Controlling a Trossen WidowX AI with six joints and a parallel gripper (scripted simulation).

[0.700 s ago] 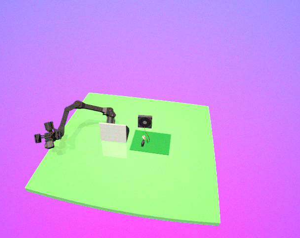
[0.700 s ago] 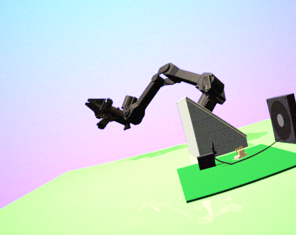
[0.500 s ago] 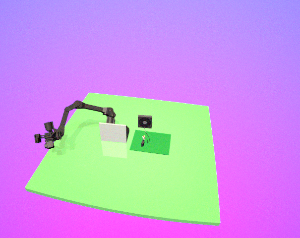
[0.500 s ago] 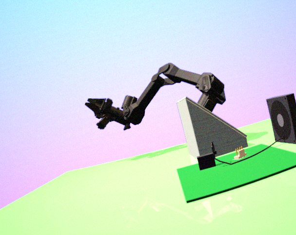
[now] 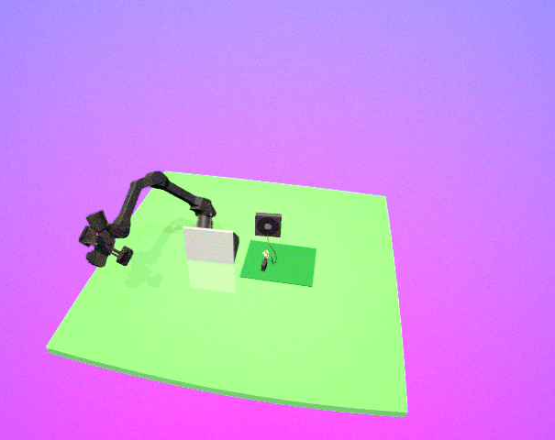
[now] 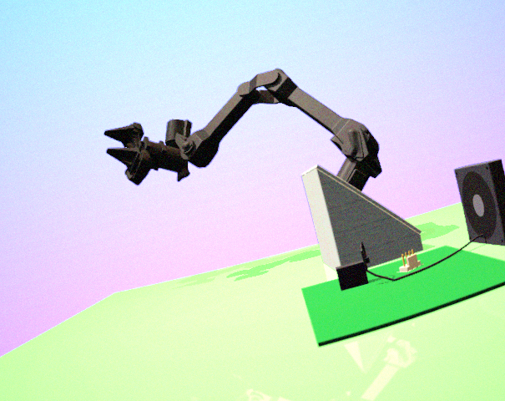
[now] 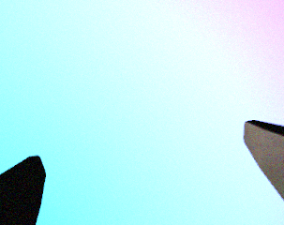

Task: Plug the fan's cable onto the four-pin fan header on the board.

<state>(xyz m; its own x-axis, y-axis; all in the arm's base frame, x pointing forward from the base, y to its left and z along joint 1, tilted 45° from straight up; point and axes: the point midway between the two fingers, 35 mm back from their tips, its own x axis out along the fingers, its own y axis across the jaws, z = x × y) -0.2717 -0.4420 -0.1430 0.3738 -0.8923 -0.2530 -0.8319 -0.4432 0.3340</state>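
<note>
Right now the dark fan plug is 50 cm ahead of my gripper tip, 35 cm to the left of it and 36 cm below it. The rest, counted from my gripper tip: black fan 51 cm ahead, 57 cm to the left, 32 cm below; dark green board 57 cm ahead, 39 cm to the left, 39 cm below.
</note>
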